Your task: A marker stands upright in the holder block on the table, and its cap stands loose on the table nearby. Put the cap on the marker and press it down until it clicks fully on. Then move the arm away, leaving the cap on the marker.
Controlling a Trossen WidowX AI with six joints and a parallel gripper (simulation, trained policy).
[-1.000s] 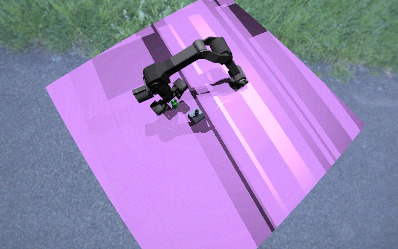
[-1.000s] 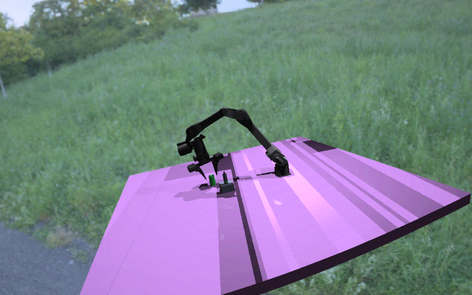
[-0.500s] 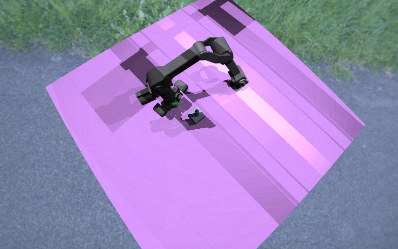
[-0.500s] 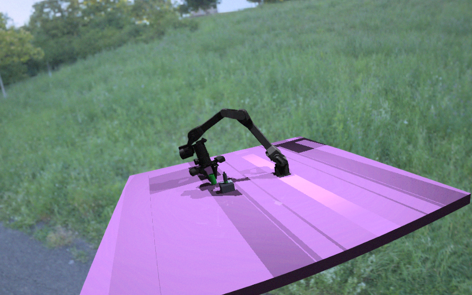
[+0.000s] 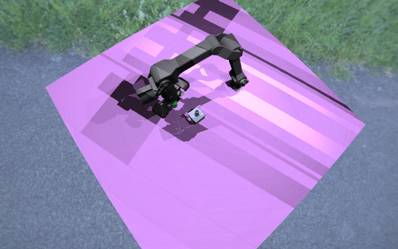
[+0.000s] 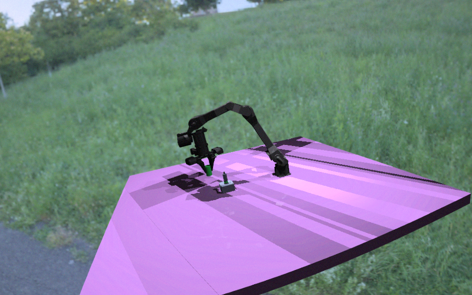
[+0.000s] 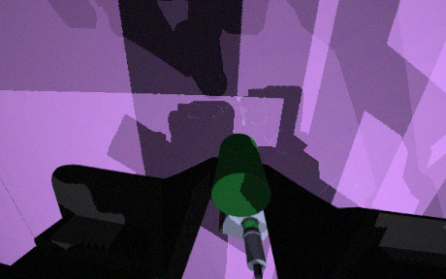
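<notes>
My gripper tip is 60 mm past the grey holder block, 90 mm to the right of it and 60 mm above it. Round my gripper tip: green cap 10 mm above.
</notes>
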